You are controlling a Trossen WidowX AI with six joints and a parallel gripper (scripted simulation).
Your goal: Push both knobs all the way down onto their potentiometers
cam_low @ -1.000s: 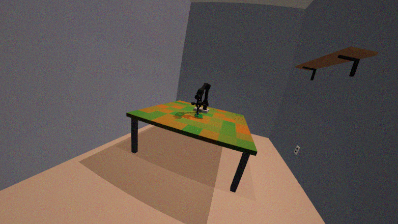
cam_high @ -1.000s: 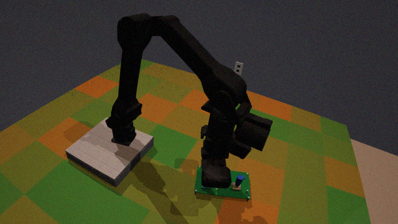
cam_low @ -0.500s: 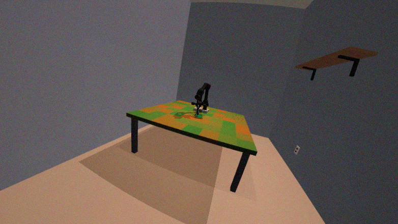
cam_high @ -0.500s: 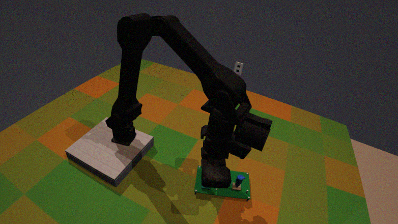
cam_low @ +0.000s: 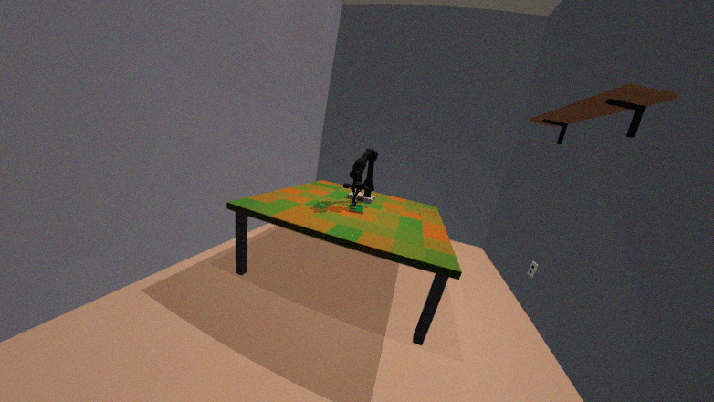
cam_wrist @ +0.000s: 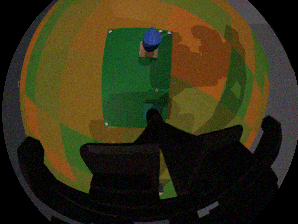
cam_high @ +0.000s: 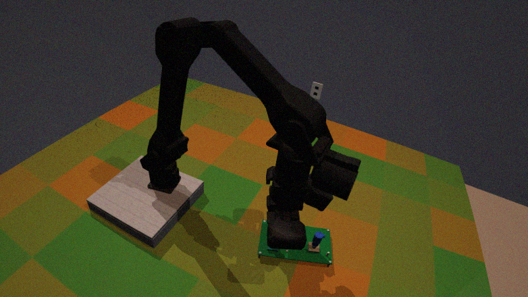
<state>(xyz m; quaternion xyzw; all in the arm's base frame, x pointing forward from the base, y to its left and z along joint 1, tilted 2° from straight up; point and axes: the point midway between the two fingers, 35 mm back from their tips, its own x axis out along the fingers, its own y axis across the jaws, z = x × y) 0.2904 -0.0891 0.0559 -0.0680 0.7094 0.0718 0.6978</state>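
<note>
My gripper tip is 10 mm above the black knob. Also, from my gripper tip: blue knob 90 mm ahead, 20 mm to the left, 10 mm below.
</note>
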